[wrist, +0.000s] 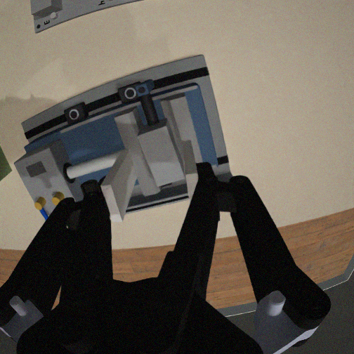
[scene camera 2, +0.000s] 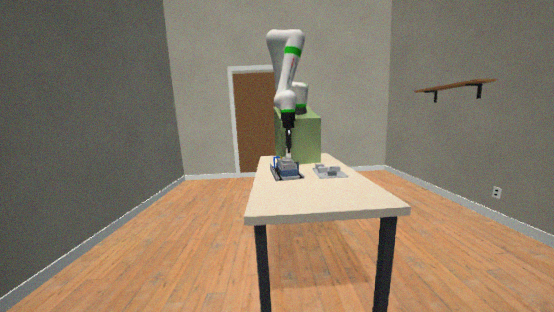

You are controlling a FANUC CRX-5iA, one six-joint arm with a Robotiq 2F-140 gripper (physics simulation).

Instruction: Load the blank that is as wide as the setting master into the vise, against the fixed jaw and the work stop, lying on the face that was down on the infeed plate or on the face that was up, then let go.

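Places are measured from the arm's base along level axes (x back, y left, z down), in millimetres.
Where they show: gripper, between the fingertips: (scene camera 2: 288,157); arm's base, origin of its link: (scene camera 2: 298,112).
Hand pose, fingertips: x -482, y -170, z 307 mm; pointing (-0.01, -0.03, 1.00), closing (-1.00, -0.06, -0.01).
Note:
Each offset is from my fingertips to the top centre of the thing. "spot": to the spot under its first point.
The vise {dz +35, dx +70, dy -15 mm} (scene camera 2: 287,172) (wrist: 92,142) has a blue body and grey jaws, and stands on the table. In the wrist view a grey block (wrist: 162,157) lies between the moving jaw (wrist: 131,135) and the fixed jaw (wrist: 175,112); I cannot tell whether it is a blank or the setting master. Its far end is at the dark rod of the work stop (wrist: 150,110). My gripper (scene camera 2: 288,154) (wrist: 158,159) is partly open and empty, its grey pads apart above the vise, one to each side of the block. Small gaps at the block are hidden or too fine to tell.
The infeed plate {spot: dz +126, dx -83, dy +341 mm} (scene camera 2: 342,175) (wrist: 75,16) holds several grey blocks, to the right of the vise in the scene view. A green pedestal (scene camera 2: 306,137) stands behind. Yellow fittings (wrist: 40,203) with a blue hose are at the vise's left end in the wrist view.

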